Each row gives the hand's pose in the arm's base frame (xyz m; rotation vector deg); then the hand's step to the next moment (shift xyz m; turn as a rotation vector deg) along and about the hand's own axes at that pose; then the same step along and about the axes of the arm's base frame.
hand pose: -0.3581 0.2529 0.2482 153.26 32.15 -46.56
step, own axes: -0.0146 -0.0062 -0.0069 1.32 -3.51 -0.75
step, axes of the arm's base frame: -0.0107 0.0040 0.0130 -0.19 3.75 -0.72
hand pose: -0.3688 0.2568 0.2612 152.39 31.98 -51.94
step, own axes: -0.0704 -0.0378 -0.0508 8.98 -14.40 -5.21
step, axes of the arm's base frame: -0.0414 0.0337 0.0782 2.92 17.14 -3.58
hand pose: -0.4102 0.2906 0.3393 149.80 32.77 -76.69
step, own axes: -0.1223 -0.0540 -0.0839 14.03 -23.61 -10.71
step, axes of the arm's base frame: -0.0234 0.0422 0.1503 6.04 28.57 -4.03
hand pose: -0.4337 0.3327 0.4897 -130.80 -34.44 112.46
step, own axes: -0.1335 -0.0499 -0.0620 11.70 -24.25 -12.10
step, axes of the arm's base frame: 0.0332 0.0132 0.1513 6.97 28.65 -1.40
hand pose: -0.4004 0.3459 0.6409 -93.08 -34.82 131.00
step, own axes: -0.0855 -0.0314 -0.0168 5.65 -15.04 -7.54
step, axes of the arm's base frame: 0.0437 -0.0079 0.0813 4.89 17.05 0.45
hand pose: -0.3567 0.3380 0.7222 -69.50 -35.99 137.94
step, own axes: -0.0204 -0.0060 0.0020 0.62 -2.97 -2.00
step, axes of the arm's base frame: 0.0105 -0.0058 0.0176 1.66 3.23 0.14
